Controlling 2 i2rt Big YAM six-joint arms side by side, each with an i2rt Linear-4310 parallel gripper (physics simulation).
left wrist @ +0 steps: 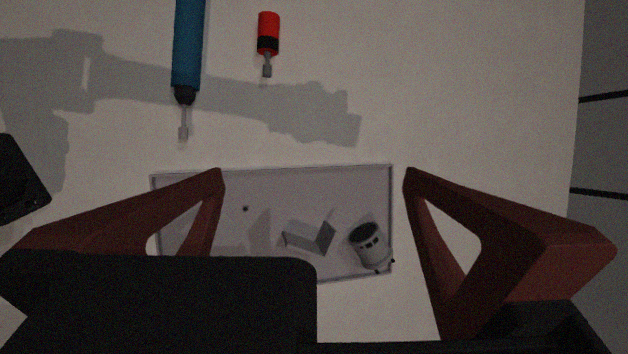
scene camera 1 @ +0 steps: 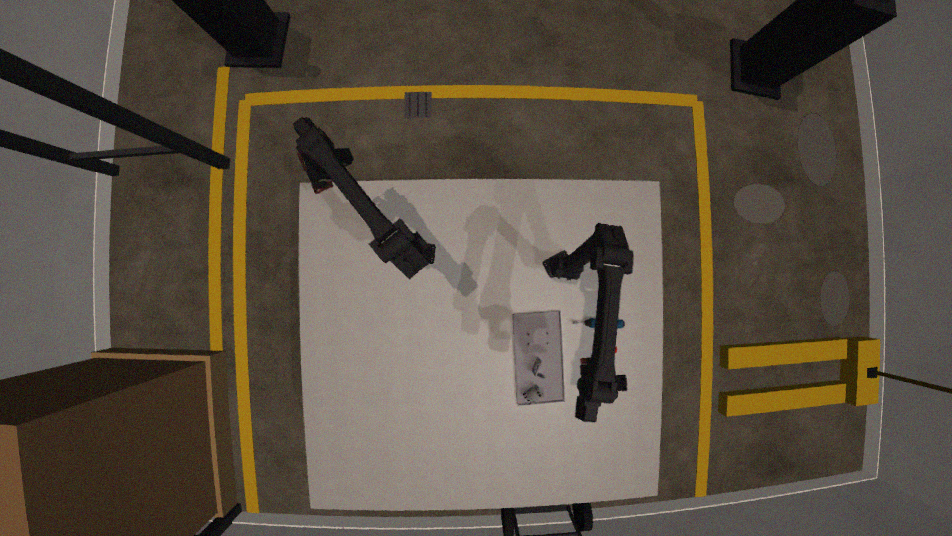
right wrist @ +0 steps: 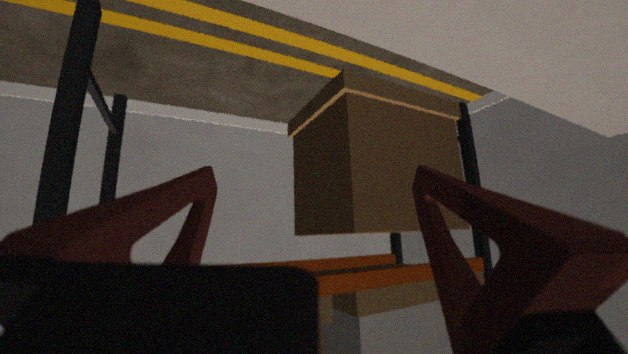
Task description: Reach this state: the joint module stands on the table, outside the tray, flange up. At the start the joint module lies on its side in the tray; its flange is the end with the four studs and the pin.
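Frame: origin at the left arm's base, x up, y left, z back, level; millimetres.
Seen in the pictures: left gripper, fingertip midpoint: (left wrist: 313, 177); right gripper, fingertip midpoint: (scene camera 1: 311, 181) (right wrist: 314, 177); left arm's base, origin of the base link: (left wrist: 5, 179) (scene camera 1: 557, 264).
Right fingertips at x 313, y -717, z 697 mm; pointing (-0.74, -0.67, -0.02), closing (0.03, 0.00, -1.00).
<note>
Pixels of each thing's top centre, then the offset from my right fingertips to it. "*": a spot on its surface instead. Level surfaces: height alone.
- grey joint module, middle of its top: (left wrist: 380, 254) (scene camera 1: 534, 397) dx -246, dy +339, dz -1160 mm
- shallow tray, middle of its top: (left wrist: 285, 231) (scene camera 1: 539, 358) dx -297, dy +441, dz -1035 mm
- grey angled bracket, middle of its top: (left wrist: 312, 241) (scene camera 1: 542, 370) dx -239, dy +425, dz -1067 mm
- blue screwdriver, surface spot: (left wrist: 188, 47) * dx -273, dy +765, dz -1035 mm
- white table, its level: dx -312 mm
The grey joint module (scene camera 1: 531, 393) (left wrist: 370, 248) lies on its side in the shallow tray (scene camera 1: 549, 356) (left wrist: 300, 187), near one end. In the left wrist view its dark open end points up and left. Small dark studs show at the opposite end, by the tray's corner. My left gripper (left wrist: 313, 177) is open with nothing between its fingers, above and apart from the tray; in scene camera 1 its arm reaches down at the tray's right side. My right gripper (right wrist: 314, 177) is open and empty, far from the tray at the upper left of scene camera 1.
A grey angled bracket (scene camera 1: 536, 366) (left wrist: 312, 237) lies in the tray beside the module. A blue screwdriver (scene camera 1: 592, 323) (left wrist: 188, 47) and a short red one (left wrist: 268, 32) lie on the white table (scene camera 1: 399, 412), partly under my left arm in scene camera 1.
</note>
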